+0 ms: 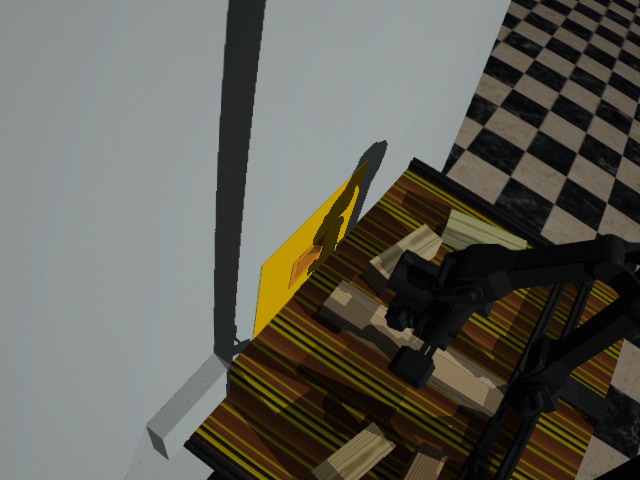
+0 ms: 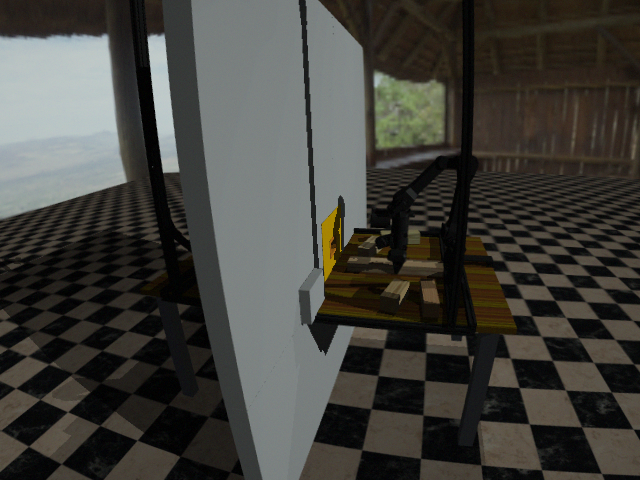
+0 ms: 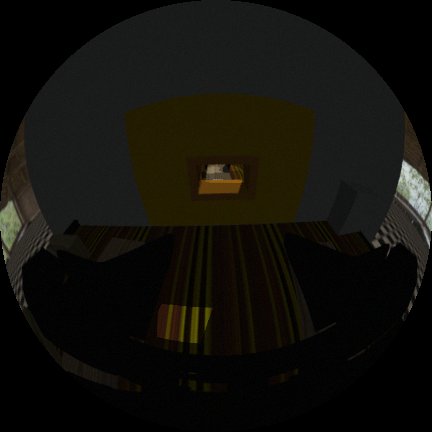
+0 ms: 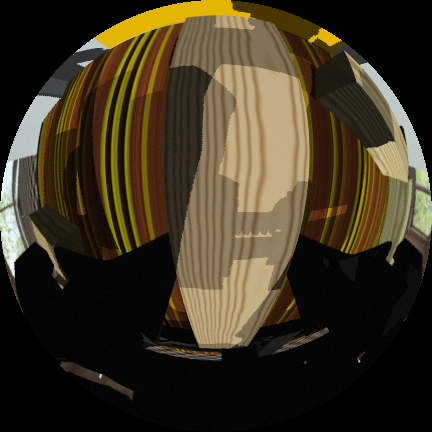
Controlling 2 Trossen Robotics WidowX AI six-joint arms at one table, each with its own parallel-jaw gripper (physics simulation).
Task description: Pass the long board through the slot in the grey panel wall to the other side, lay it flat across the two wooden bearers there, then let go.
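Places are measured from the left arm's base along level axes (x back, y right, z up), in millimetres.
Where they show: left gripper, fingertip midpoint: (image 3: 230, 239); right gripper, fingertip midpoint: (image 1: 415, 356) (image 2: 396, 270) (image 4: 230, 232); right arm's base, link origin: (image 1: 523, 401).
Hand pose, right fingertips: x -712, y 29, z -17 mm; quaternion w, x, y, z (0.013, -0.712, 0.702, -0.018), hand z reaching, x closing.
Observation:
Each offset is from my right fingertips to the top centre of the thing. "*": to the spot under its first point.
The long board {dx +6, dy +0, dz +31 mm} (image 1: 465, 379) (image 2: 423, 267) (image 4: 260, 130) lies flat on the striped table, one end toward the grey wall (image 1: 129, 155) (image 2: 258, 155) (image 3: 220, 60). My right gripper (image 1: 424, 347) (image 2: 398, 255) (image 4: 230, 232) points down over it, fingers against both long sides, shut on it. The orange-framed slot {* dx +233, dy +5, dz +61 mm} (image 1: 305, 263) (image 3: 195, 180) is in a yellow panel (image 1: 279, 258) (image 2: 329, 232) (image 3: 160, 140). My left gripper (image 3: 230, 239) is open and empty, below and in front of the slot across the wall. Dim pieces show partly past its fingers; I cannot tell which are the bearers.
On the right arm's side, two short blocks (image 1: 408, 253) {dx +9, dy -296, dz +45 mm} (image 1: 480, 229) lie beyond the board, and two more {dx -13, dy +230, dz +45 mm} (image 1: 356, 454) {* dx -104, dy +172, dz +42 mm} (image 1: 426, 462) lie on its near side. A grey box {* dx +217, dy +317, dz +98 mm} (image 1: 186, 395) (image 2: 311, 297) juts from the wall by the table's corner. Dark frame posts (image 2: 467, 103) rise beside the table.

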